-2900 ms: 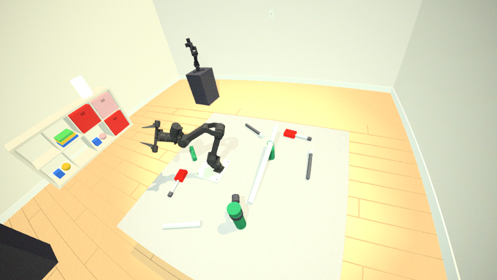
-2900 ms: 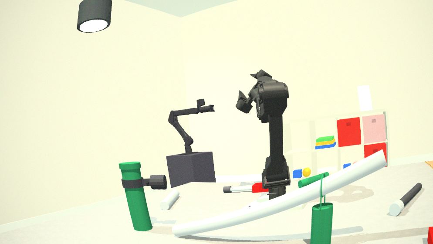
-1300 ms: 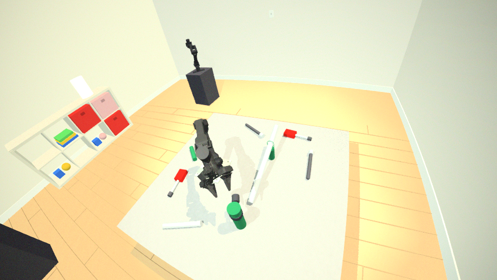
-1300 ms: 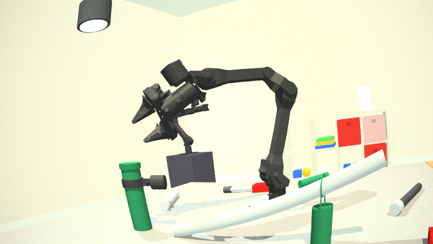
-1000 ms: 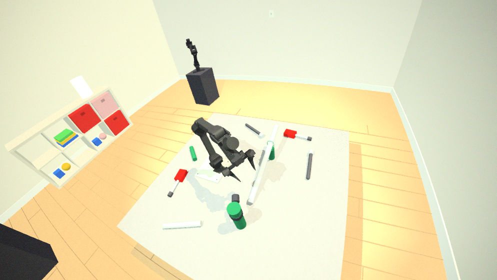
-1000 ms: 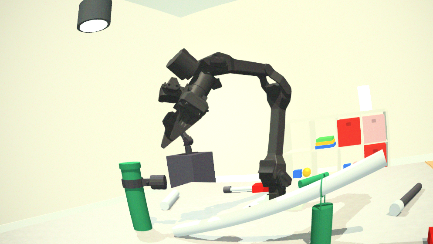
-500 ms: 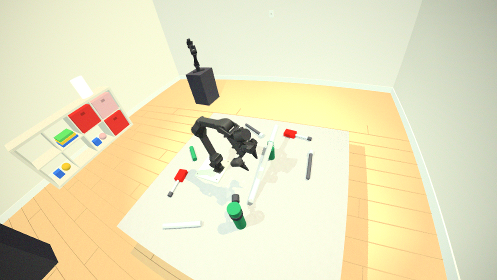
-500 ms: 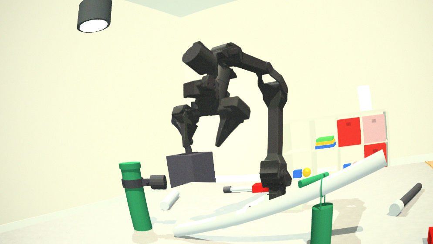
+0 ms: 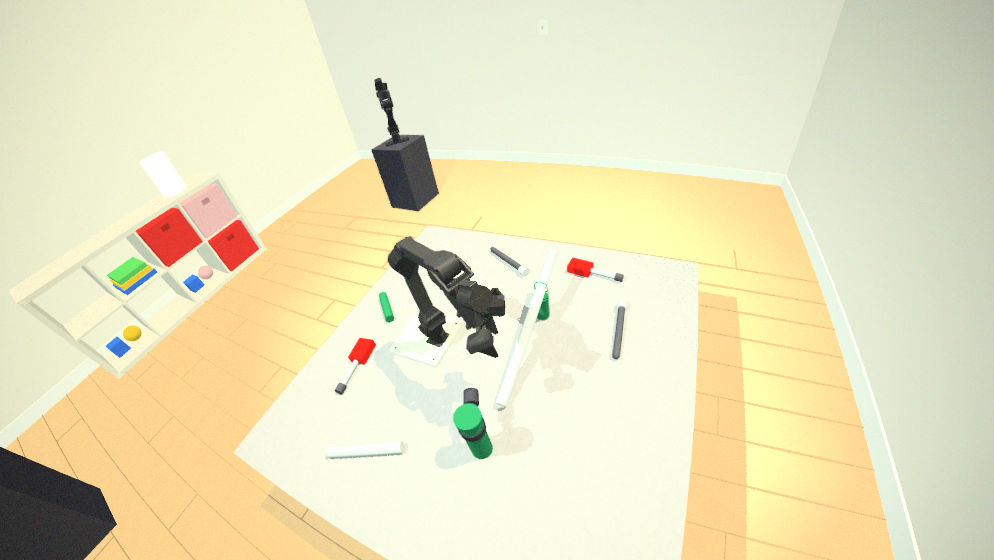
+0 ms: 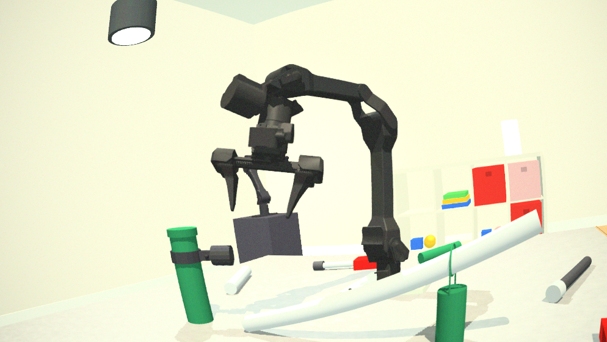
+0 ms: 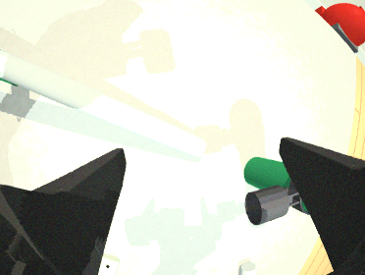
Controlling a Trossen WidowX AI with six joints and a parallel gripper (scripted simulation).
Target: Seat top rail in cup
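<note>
My gripper tip is now 1 cm past the rail-end cup, 14 cm to the left of it and 8 cm above it. The rest, counted from my gripper tip: small green post (1 cm behind, 32 cm to the left, 12 cm below); then small green cylinder (61 cm behind, 13 cm to the left, 21 cm below); then short white tube (28 cm behind, 36 cm to the right, 21 cm below).
</note>
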